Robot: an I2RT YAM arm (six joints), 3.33 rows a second.
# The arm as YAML. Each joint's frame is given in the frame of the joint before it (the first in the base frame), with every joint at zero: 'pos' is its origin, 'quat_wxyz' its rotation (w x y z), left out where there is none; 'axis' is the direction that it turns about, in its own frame. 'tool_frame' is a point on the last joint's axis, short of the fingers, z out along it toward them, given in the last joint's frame.
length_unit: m
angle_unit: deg
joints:
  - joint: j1
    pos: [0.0, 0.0, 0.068]
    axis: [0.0, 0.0, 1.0]
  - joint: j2
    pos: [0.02, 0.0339, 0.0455]
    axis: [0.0, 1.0, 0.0]
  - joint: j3
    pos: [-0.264, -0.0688, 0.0]
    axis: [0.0, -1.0, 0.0]
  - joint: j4
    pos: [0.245, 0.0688, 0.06]
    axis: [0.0, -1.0, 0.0]
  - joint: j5
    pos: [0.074, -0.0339, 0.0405]
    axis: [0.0, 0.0, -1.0]
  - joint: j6
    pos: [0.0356, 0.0, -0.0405]
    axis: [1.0, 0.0, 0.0]
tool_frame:
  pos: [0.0, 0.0, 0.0]
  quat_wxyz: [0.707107, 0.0, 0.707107, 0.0]
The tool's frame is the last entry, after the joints.
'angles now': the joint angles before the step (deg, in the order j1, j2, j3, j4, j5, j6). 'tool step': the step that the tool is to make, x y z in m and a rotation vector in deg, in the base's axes. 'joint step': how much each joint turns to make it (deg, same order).
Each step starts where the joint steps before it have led.
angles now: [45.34 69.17 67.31 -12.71 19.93 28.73]
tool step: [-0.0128 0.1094 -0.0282 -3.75 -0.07 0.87]
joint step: [15.32 17.16 8.19 5.01 14.51 2.12]
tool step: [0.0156 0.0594 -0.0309 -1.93 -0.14 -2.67]
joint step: [2.52 13.49 7.93 3.34 5.23 0.97]
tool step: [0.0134 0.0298 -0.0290 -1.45 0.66 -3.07]
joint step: [0.39 8.22 4.57 0.96 3.22 1.66]
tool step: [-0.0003 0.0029 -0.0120 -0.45 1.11 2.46]
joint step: [0.05 0.73 -1.43 1.48 -2.53 -0.33]
